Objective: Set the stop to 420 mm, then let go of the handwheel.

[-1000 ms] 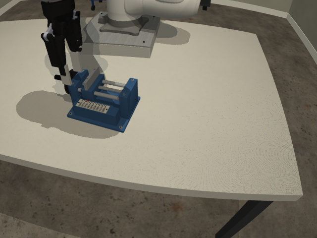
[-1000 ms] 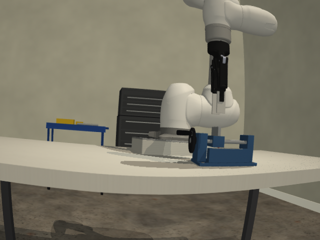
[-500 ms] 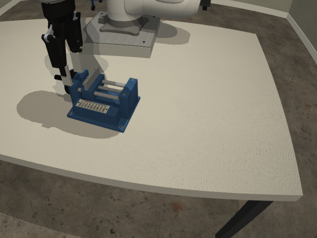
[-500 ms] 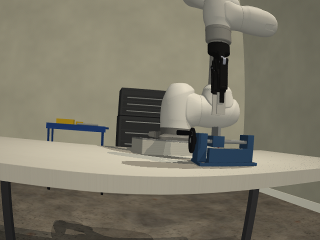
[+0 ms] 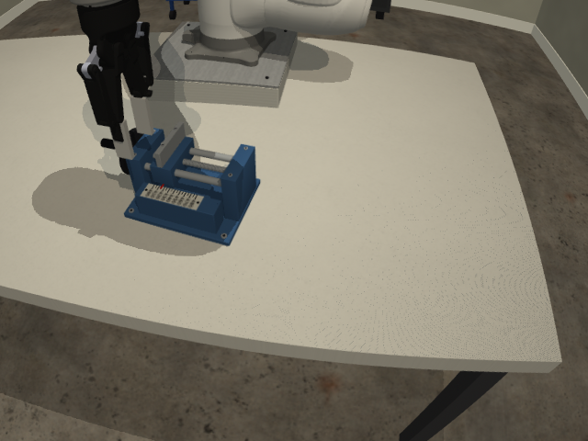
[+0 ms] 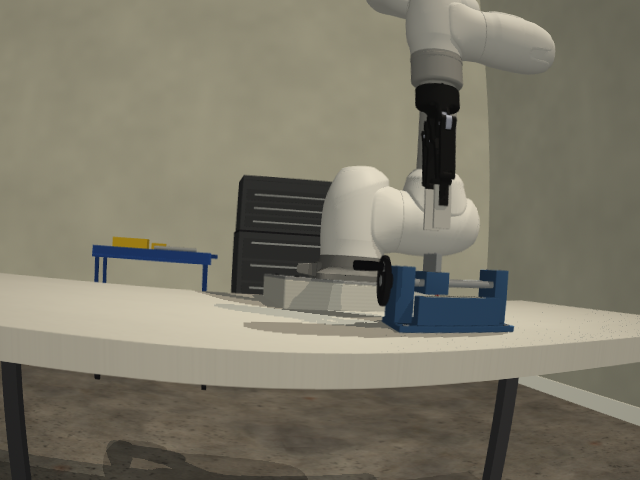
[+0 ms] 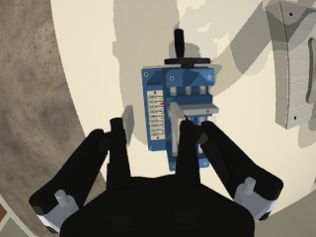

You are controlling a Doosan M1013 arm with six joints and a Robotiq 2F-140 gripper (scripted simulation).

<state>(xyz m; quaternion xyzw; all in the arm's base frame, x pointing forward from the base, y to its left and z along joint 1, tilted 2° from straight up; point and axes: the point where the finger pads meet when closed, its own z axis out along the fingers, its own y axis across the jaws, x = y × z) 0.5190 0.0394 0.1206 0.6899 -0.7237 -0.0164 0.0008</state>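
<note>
My gripper is now 60 mm past the black handwheel, 80 mm to the left of it and 100 mm above it. The rest, counted from my hand: stop block: 60 mm behind, 20 mm to the left, 100 mm below.
</note>
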